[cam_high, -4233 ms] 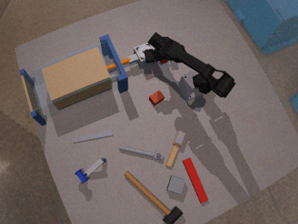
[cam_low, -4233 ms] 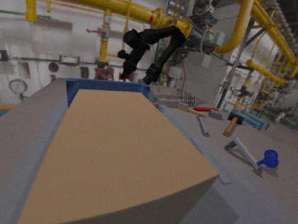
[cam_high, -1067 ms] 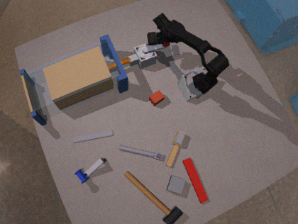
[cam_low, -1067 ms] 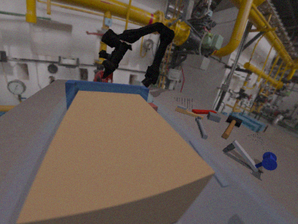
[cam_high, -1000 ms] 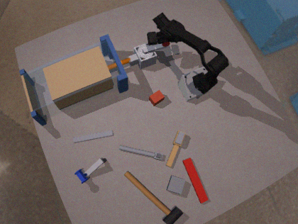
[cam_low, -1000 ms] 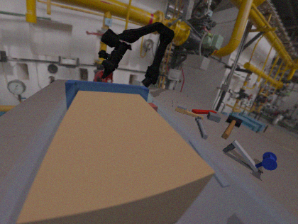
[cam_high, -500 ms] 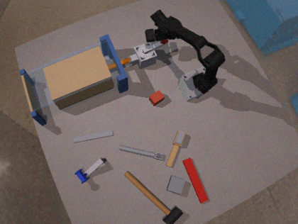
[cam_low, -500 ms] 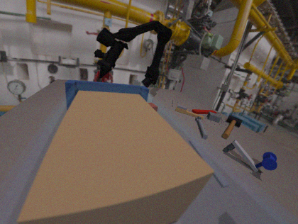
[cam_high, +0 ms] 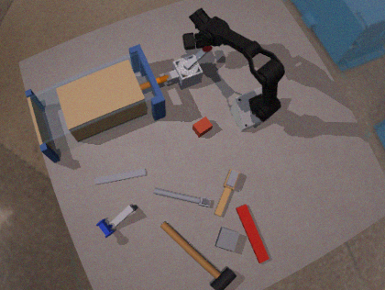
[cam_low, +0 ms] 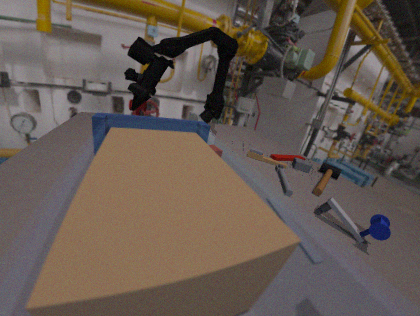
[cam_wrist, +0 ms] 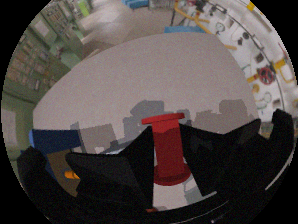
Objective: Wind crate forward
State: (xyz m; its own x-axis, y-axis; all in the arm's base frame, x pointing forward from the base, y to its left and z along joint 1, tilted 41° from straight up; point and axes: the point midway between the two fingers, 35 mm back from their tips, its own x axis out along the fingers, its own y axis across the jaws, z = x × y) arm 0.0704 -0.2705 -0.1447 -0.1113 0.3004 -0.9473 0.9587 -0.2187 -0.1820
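My gripper tip is now 4 cm short of the red-knobbed crank, 3 cm to the right of it and 3 cm above it. The rest, counted from my gripper tip: blue steel frame: 26 cm ahead, 4 cm to the left, 2 cm below; then red knob: 2 cm to the left, 1 cm ahead; then grey winch: 10 cm below, 8 cm ahead, 5 cm to the left.
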